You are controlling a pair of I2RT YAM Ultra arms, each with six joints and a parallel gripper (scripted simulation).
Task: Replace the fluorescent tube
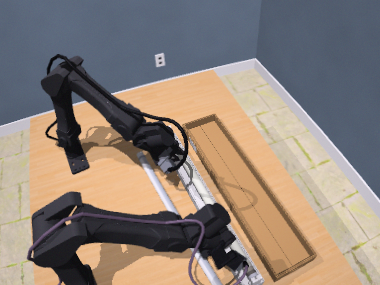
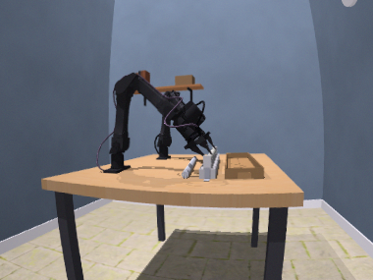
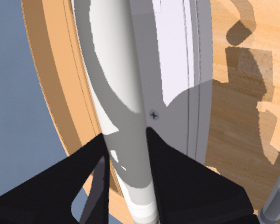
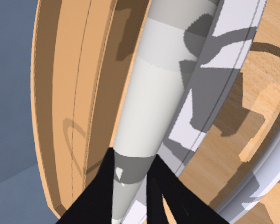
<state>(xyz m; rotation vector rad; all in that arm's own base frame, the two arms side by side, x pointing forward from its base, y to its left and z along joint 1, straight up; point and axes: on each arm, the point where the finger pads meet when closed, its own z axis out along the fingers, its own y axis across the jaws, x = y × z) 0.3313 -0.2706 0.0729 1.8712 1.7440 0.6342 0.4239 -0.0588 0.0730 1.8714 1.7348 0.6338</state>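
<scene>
Right now the lampholder is 130 mm to the right of my right hand, 20 mm ahead of it and 10 mm below it. From my right hand the other things lie so: light fixture 170 mm to the left, 20 mm below, 20 mm behind; then LED tube 150 mm to the left, 120 mm behind, 60 mm below; then old fluorescent tube 170 mm to the left, 20 mm behind, 10 mm below.
</scene>
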